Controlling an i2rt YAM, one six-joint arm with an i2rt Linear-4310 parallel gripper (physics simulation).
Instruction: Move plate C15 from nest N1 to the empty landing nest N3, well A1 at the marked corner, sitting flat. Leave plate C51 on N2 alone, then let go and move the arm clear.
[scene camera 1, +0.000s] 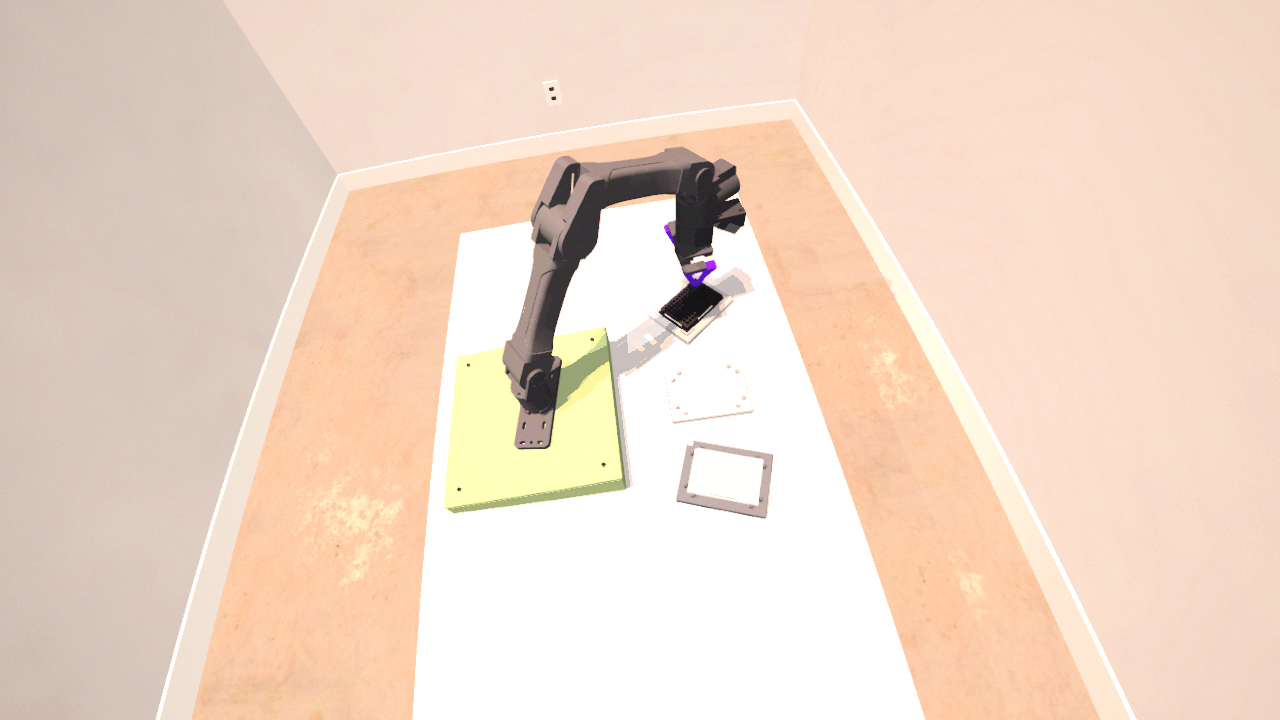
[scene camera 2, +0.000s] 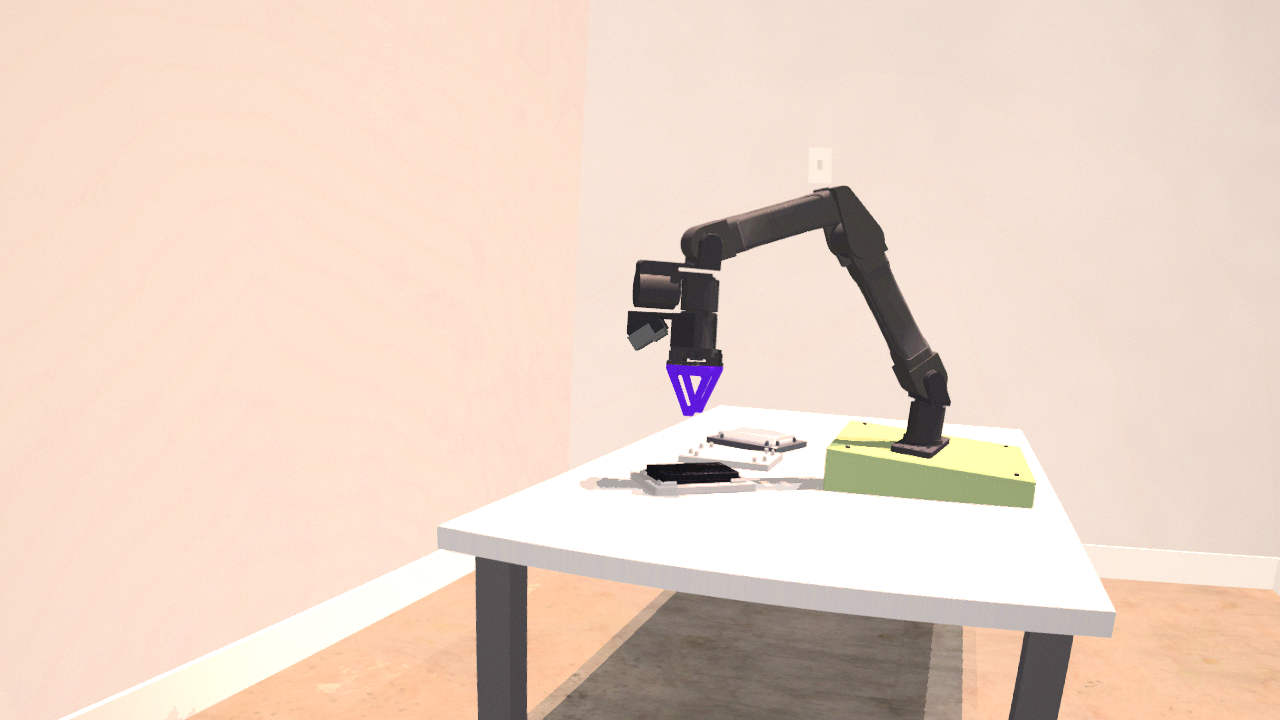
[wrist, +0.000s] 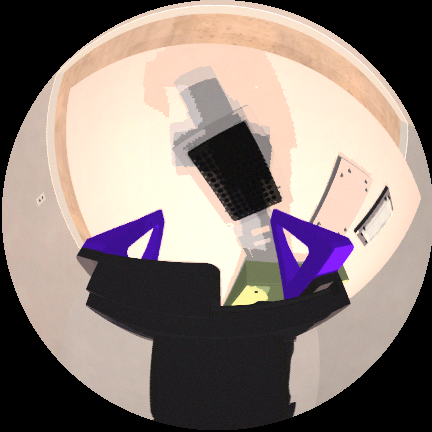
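My gripper (scene camera 1: 687, 265) (scene camera 2: 691, 413) (wrist: 217, 214) is open and empty, its purple fingers pointing down, well above the black plate. The black plate (scene camera 1: 691, 306) (scene camera 2: 691, 471) (wrist: 237, 172) rests on a pale nest (scene camera 1: 688, 336) (scene camera 2: 707, 488) that is turned at an angle on the table. A white nest with small pegs (scene camera 1: 711, 392) (scene camera 2: 729, 458) (wrist: 342, 195) is empty beside it. A white plate (scene camera 1: 726, 476) (scene camera 2: 756, 436) (wrist: 377, 222) lies in a grey nest (scene camera 1: 723, 505) beyond the empty one. Plate and nest labels, and the marked corner, cannot be read.
The arm stands on a yellow-green block (scene camera 1: 537, 470) (scene camera 2: 930, 479) beside the row of nests. The white table (scene camera 1: 644, 608) (scene camera 2: 805, 550) has a long edge beyond the nests. The arm's shadow falls across the pale nest and the table around it.
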